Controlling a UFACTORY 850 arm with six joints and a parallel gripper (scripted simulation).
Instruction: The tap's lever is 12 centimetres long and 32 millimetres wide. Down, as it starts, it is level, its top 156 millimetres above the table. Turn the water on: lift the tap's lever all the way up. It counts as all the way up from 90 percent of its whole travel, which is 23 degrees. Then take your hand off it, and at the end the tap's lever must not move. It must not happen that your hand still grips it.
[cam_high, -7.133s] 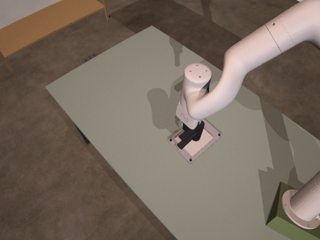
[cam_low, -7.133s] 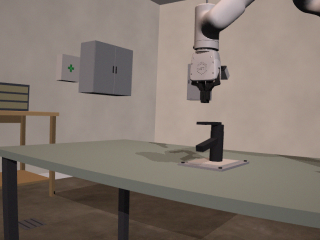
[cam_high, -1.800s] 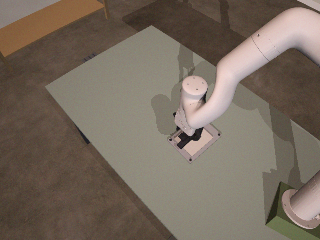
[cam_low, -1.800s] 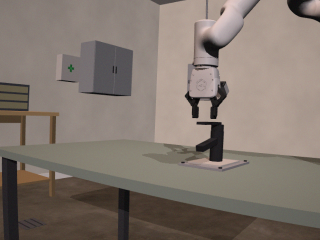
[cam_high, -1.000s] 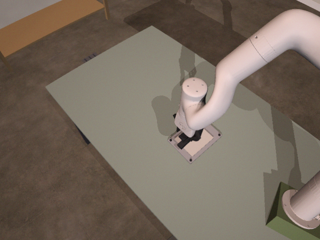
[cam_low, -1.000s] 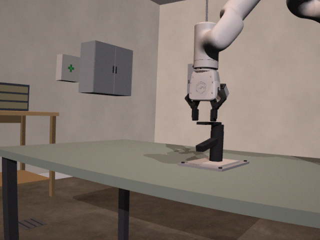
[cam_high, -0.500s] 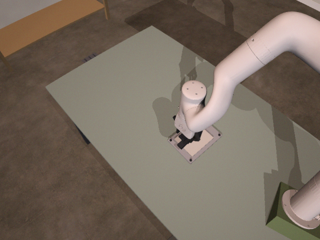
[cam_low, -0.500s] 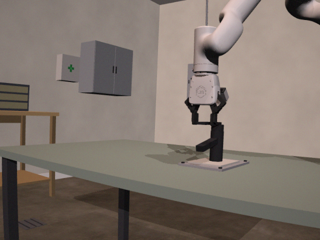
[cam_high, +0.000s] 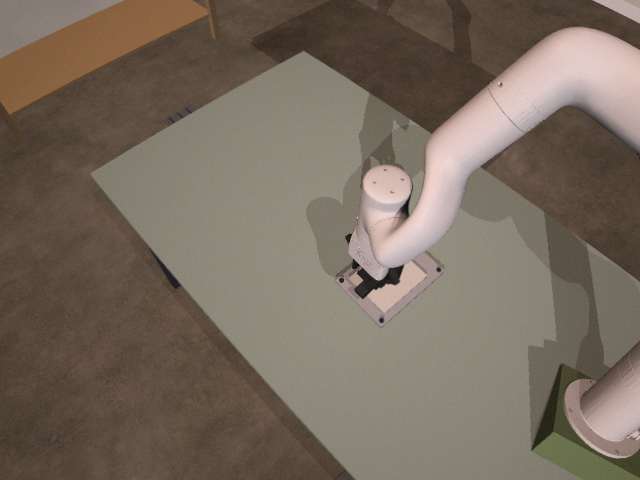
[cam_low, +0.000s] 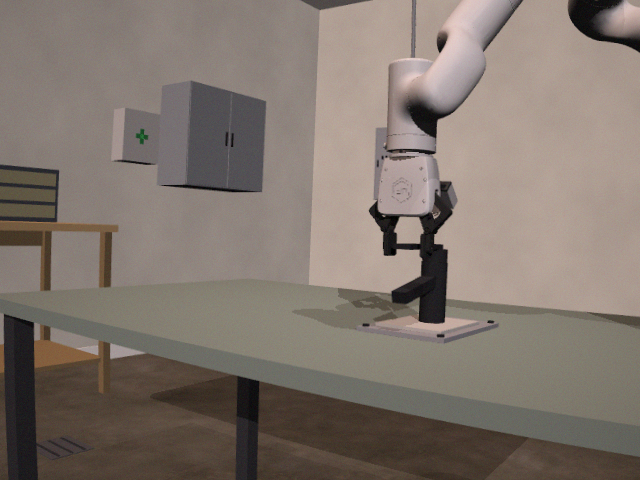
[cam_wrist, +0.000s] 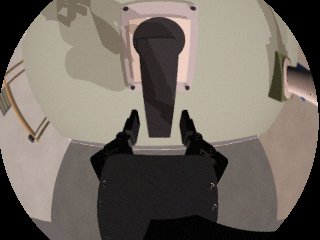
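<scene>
The lever is 7 cm to the right of my hand and 1 cm below it. The rest, counted from my hand: plate 14 cm below, 10 cm to the right.
</scene>
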